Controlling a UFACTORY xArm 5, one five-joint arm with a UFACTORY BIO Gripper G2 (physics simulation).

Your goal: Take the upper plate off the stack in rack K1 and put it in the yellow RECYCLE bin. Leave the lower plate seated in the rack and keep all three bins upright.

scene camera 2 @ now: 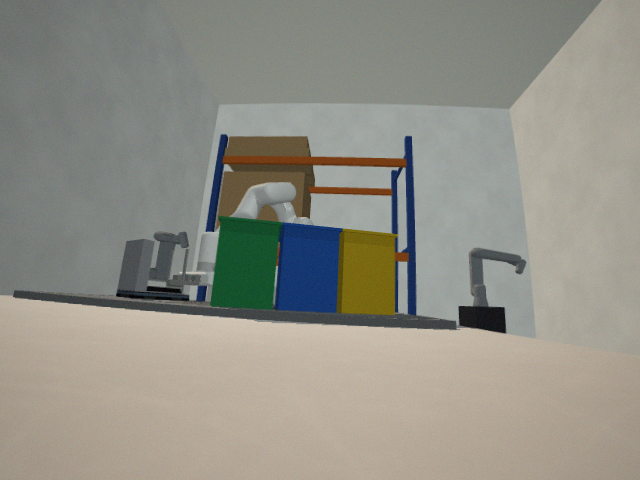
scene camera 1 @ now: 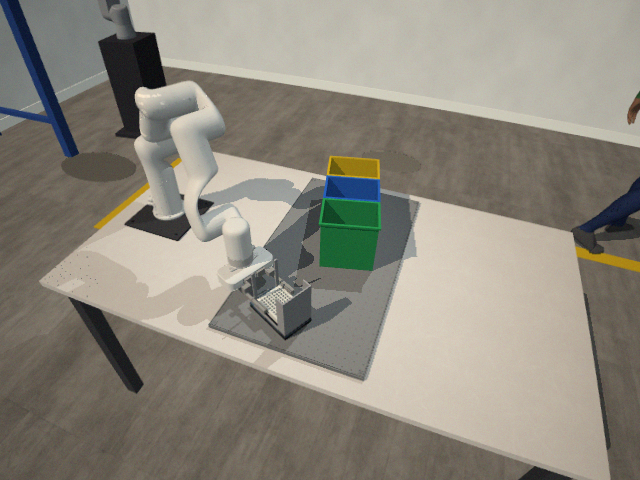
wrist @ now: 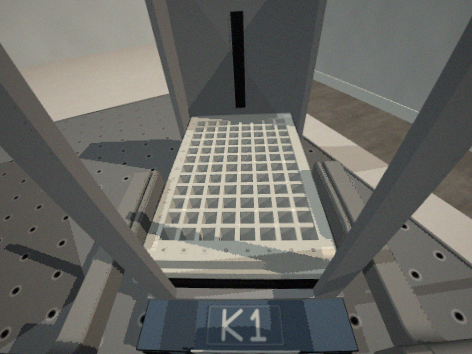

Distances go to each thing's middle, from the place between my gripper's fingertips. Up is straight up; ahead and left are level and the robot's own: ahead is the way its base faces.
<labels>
Now: hand 1 cm to the left of the white plate (wrist: 240, 202), 1 cm short of it and 1 cm above it. Also, from my hand: green bin (scene camera 2: 244, 277) (28 cm to the left, 14 cm ahead, 4 cm above); then black plate (wrist: 177, 282) (2 cm below, 1 cm to the right, 1 cm ahead); then blue bin (scene camera 2: 307, 279) (41 cm to the left, 12 cm ahead, 4 cm above).
</labels>
